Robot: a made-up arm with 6 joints. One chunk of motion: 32 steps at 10 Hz.
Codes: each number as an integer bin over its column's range. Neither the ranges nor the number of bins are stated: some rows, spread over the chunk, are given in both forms.
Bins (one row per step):
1: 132 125 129 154 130 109
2: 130 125 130 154 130 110
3: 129 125 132 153 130 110
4: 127 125 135 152 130 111
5: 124 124 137 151 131 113
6: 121 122 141 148 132 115
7: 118 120 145 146 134 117
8: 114 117 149 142 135 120
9: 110 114 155 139 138 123
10: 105 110 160 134 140 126
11: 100 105 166 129 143 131
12: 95 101 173 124 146 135
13: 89 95 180 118 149 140
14: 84 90 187 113 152 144
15: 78 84 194 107 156 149
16: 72 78 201 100 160 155
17: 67 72 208 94 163 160
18: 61 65 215 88 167 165
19: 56 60 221 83 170 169
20: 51 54 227 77 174 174
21: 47 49 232 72 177 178
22: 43 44 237 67 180 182
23: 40 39 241 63 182 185
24: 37 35 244 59 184 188
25: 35 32 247 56 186 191
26: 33 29 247 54 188 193
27: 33 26 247 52 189 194
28: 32 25 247 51 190 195
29: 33 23 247 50 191 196
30: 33 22 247 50 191 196
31: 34 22 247 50 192 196
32: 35 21 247 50 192 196
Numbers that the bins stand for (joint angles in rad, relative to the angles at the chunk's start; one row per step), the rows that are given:
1: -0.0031 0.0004 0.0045 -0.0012 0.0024 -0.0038
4: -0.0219 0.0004 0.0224 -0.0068 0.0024 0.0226
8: -0.0708 -0.0144 0.0641 -0.0346 0.0571 0.1412
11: -0.1235 -0.0365 0.1147 -0.0708 0.1446 0.2861
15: -0.2064 -0.0752 0.1982 -0.1321 0.2868 0.5233
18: -0.2704 -0.1102 0.2608 -0.1850 0.4072 0.7341
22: -0.3381 -0.1489 0.3264 -0.2435 0.5494 0.9581
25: -0.3682 -0.1710 0.3562 -0.2741 0.6151 1.0767
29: -0.3758 -0.1876 0.3562 -0.2908 0.6698 1.1426
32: -0.3682 -0.1913 0.3562 -0.2908 0.6807 1.1426
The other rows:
2: -0.0106 0.0004 0.0075 -0.0012 0.0024 0.0094
3: -0.0144 0.0004 0.0134 -0.0040 0.0024 0.0094
5: -0.0332 -0.0015 0.0283 -0.0096 0.0133 0.0489
6: -0.0445 -0.0051 0.0402 -0.0179 0.0242 0.0753
7: -0.0558 -0.0088 0.0522 -0.0235 0.0461 0.1016
9: -0.0859 -0.0199 0.0820 -0.0430 0.0899 0.1807
10: -0.1047 -0.0273 0.0969 -0.0569 0.1118 0.2202
12: -0.1424 -0.0438 0.1356 -0.0847 0.1774 0.3388
13: -0.1649 -0.0549 0.1565 -0.1015 0.2102 0.4047
14: -0.1838 -0.0641 0.1773 -0.1154 0.2431 0.4574
16: -0.2289 -0.0862 0.2191 -0.1516 0.3306 0.6024
17: -0.2478 -0.0973 0.2399 -0.1683 0.3634 0.6682
19: -0.2892 -0.1194 0.2787 -0.1989 0.4400 0.7868
20: -0.3080 -0.1305 0.2965 -0.2156 0.4838 0.8527
21: -0.3231 -0.1397 0.3115 -0.2295 0.5166 0.9054
23: -0.3494 -0.1581 0.3383 -0.2546 0.5713 0.9976
24: -0.3607 -0.1655 0.3472 -0.2657 0.5932 1.0372
26: -0.3758 -0.1765 0.3562 -0.2796 0.6369 1.1031
27: -0.3758 -0.1821 0.3562 -0.2852 0.6479 1.1162
28: -0.3795 -0.1839 0.3562 -0.2880 0.6588 1.1294
30: -0.3758 -0.1895 0.3562 -0.2908 0.6698 1.1426
31: -0.3720 -0.1895 0.3562 -0.2908 0.6807 1.1426

